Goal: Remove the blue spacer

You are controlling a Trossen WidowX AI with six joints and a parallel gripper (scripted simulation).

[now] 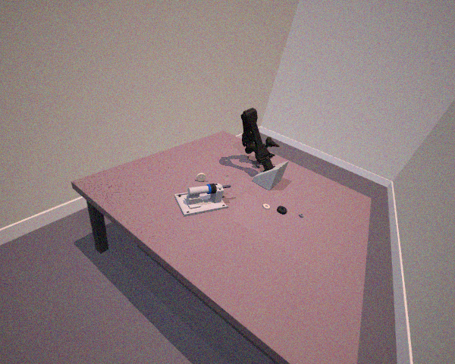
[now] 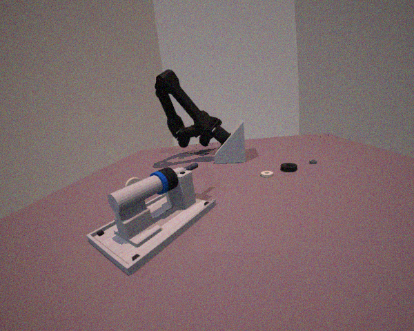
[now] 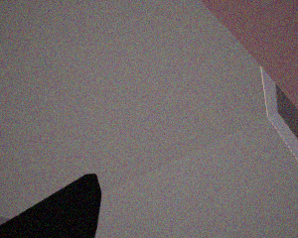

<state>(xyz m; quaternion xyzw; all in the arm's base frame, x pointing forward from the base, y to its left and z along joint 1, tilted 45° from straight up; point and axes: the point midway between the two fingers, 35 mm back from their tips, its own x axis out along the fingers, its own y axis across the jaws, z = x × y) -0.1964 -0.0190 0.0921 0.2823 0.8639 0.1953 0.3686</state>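
Now: the black spacer 670 mm ahead of my gripper tip, 70 mm to the right of it and 50 mm below it. From my gripper tip the other things lie so: grey ring (400 mm ahead, 350 mm to the left, 120 mm below); then dark shaft (670 mm ahead, 70 mm to the right, 50 mm below); then blue spacer (690 mm ahead, 80 mm to the right, 50 mm below).
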